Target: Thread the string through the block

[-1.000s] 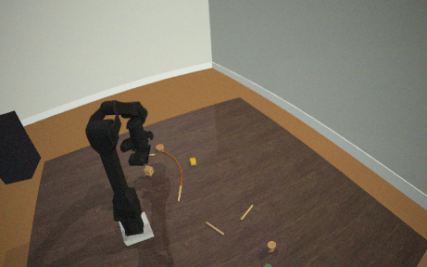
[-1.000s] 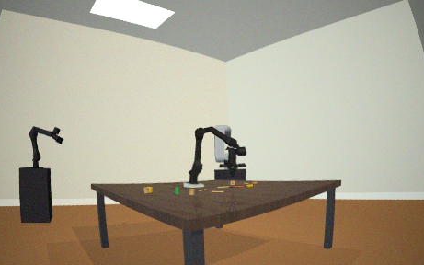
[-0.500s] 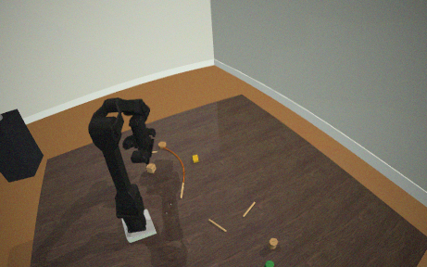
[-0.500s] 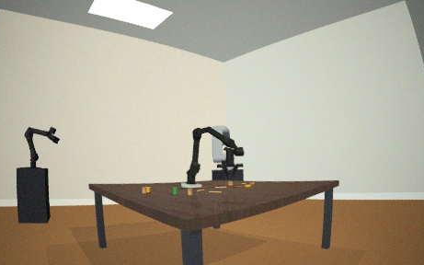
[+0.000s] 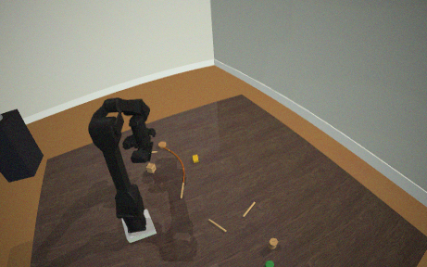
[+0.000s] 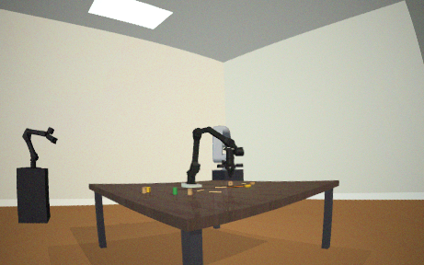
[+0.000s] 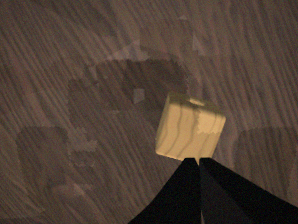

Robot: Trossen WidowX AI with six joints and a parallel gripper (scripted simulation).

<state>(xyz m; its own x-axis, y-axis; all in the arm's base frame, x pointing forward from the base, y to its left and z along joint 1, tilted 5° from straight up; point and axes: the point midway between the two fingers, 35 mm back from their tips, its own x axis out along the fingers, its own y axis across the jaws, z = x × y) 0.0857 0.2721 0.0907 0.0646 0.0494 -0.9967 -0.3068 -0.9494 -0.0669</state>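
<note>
The wooden block lies 40 mm below my gripper tip. The rest, counted from my gripper tip: wooden cylinder 310 mm ahead, 490 mm to the right, 40 mm below; then yellow block 200 mm ahead, 50 mm below; then round wooden button 70 mm ahead, 150 mm to the left, 50 mm below.
</note>
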